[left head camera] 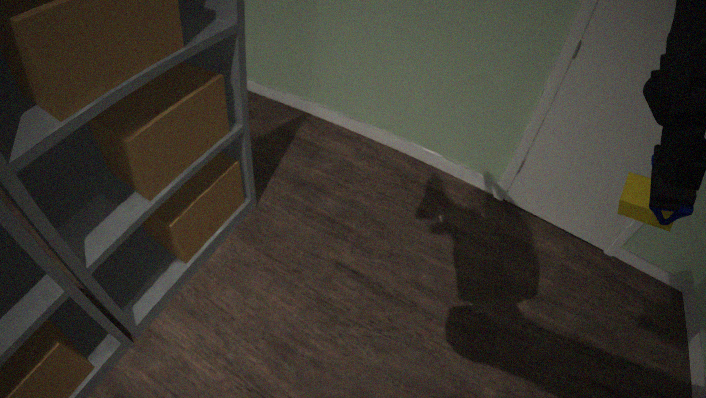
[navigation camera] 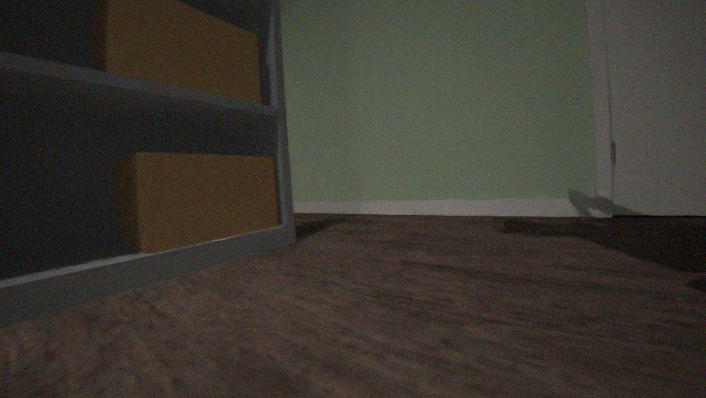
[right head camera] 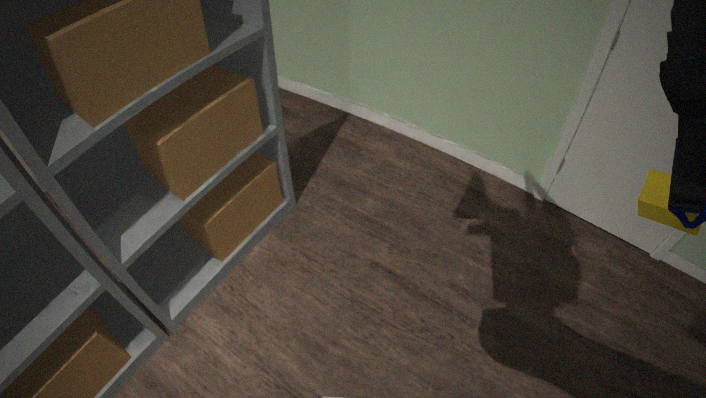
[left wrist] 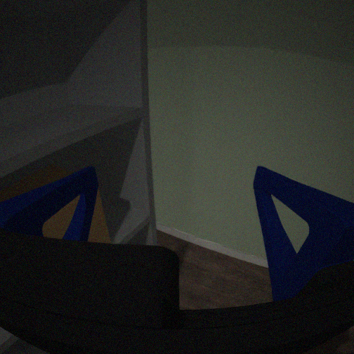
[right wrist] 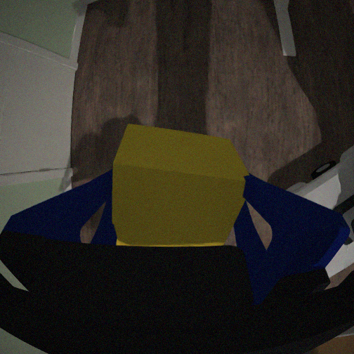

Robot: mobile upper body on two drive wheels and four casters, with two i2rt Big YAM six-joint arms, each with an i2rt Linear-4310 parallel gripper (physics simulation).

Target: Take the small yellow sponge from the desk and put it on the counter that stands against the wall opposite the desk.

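Places are measured from the left arm's base along level axes (x ahead, y left, z up), in metres.
Pixels of known places: right gripper, fingertip midpoint: [left head camera: 664,208] [right head camera: 691,209].
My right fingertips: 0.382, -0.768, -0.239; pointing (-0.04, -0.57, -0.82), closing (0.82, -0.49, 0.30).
Behind a point stands the place of what it marks, as x, y, z.
The small yellow sponge [left head camera: 636,195] {0.412, -0.714, -0.242} [right head camera: 655,195] {0.412, -0.712, -0.243} [right wrist: 175,200] is a block held between the blue fingers of my right gripper, up in the air above the floor. My right gripper [right wrist: 175,175] is shut on it. In both head views the sponge and the dark right arm are at the right side. My left gripper [left wrist: 175,174] is open, its two blue fingers wide apart with no object between them. It faces a shelf unit and the green wall. The desk and the counter do not show in these views.
A grey shelf unit [left head camera: 242,100] {1.342, 0.080, -0.753} [right head camera: 272,100] {1.339, 0.088, -0.743} [navigation camera: 286,150] {1.359, 0.070, -1.039} with several brown boxes stands at the left. A green wall [left head camera: 400,75] {1.888, -0.666, -0.913} [right head camera: 440,75] {1.879, -0.680, -0.914} [navigation camera: 440,100] {1.868, -0.697, -0.744} runs behind. A white door [left head camera: 590,150] {1.289, -1.585, -0.834} [right head camera: 615,150] {1.326, -1.524, -0.894} [navigation camera: 660,100] {1.358, -1.475, -0.922} is at the right. The robot's shadow falls on the wooden floor [left head camera: 300,280] {0.940, -0.167, -1.410}.
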